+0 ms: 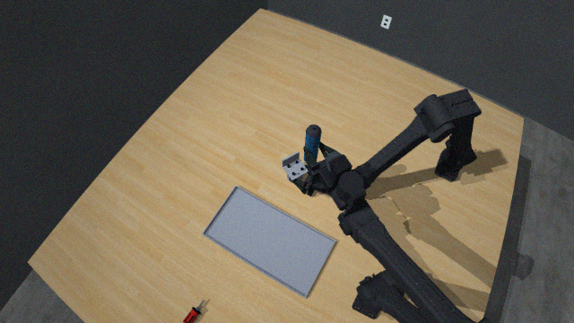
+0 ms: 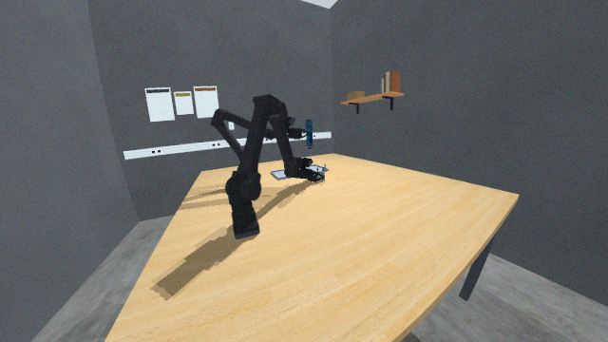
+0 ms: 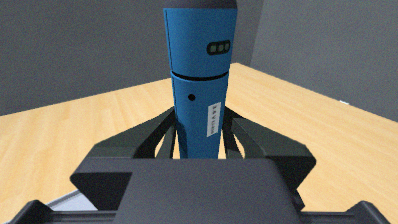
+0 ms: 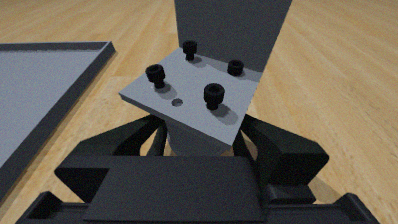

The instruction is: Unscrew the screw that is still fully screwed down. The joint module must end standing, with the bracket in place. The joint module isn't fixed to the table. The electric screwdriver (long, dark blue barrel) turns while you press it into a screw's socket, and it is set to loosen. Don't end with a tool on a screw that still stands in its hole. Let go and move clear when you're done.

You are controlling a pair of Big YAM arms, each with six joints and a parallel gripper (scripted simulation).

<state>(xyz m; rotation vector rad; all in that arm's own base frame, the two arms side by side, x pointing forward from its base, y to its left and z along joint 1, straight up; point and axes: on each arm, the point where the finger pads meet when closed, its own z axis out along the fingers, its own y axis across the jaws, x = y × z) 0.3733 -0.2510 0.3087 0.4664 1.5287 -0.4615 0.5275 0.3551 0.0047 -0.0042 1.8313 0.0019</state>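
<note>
My right gripper is now 1 cm below the joint module. Round my right hand: grey bracket (5 cm above); then grey tray (25 cm to the left, 8 cm behind, 2 cm below).
</note>
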